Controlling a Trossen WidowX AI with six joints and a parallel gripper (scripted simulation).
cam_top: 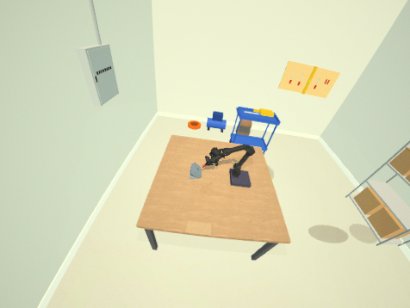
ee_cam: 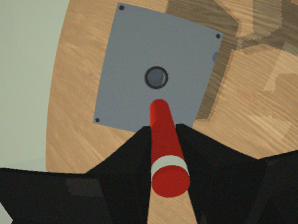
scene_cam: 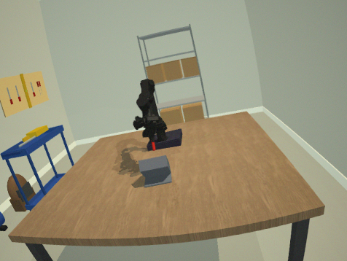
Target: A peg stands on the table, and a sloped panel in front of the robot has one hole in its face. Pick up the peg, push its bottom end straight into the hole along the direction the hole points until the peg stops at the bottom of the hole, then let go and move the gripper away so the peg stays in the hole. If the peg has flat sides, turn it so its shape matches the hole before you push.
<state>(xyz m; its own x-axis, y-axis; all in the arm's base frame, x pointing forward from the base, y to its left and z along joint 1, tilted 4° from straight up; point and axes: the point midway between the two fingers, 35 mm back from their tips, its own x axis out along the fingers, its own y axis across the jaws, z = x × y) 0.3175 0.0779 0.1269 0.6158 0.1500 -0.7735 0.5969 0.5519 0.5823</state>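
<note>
Now: gripper tip 9 cm above the grey sloped panel, 8 cm short of it and 2 cm to the right of it. Also, from my gripper tip: red peg 1 cm behind, 1 cm above.
</note>
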